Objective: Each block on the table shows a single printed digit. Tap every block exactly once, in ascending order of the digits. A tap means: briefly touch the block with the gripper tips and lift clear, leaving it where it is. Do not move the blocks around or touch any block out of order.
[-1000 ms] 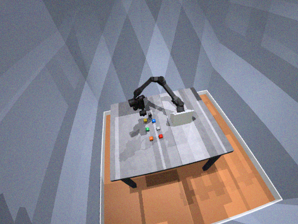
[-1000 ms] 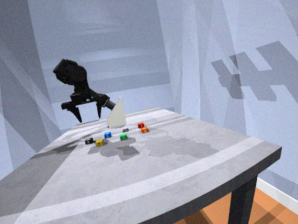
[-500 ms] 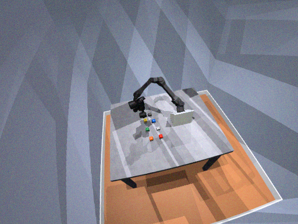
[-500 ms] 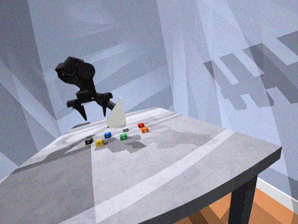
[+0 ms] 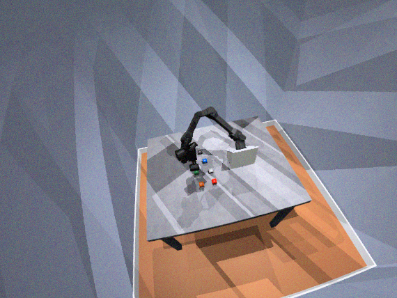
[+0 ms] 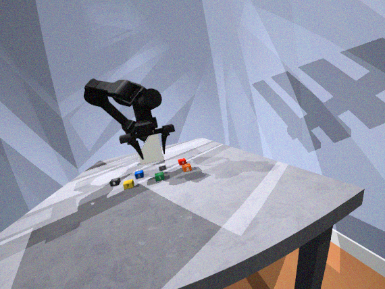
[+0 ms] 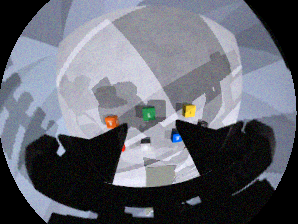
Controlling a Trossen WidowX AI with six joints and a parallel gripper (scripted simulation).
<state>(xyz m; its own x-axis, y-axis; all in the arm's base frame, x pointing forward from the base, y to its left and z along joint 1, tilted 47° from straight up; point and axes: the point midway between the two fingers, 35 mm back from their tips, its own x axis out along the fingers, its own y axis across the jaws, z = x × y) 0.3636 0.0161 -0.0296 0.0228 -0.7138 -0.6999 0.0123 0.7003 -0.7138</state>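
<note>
Right now the green block is 10 mm behind my gripper tip and 80 mm below it. The rest, counted from my gripper tip: orange block 30 mm behind, 110 mm to the left, 80 mm below; yellow block 10 mm behind, 110 mm to the right, 80 mm below; blue block 90 mm behind, 80 mm to the right, 80 mm below.
</note>
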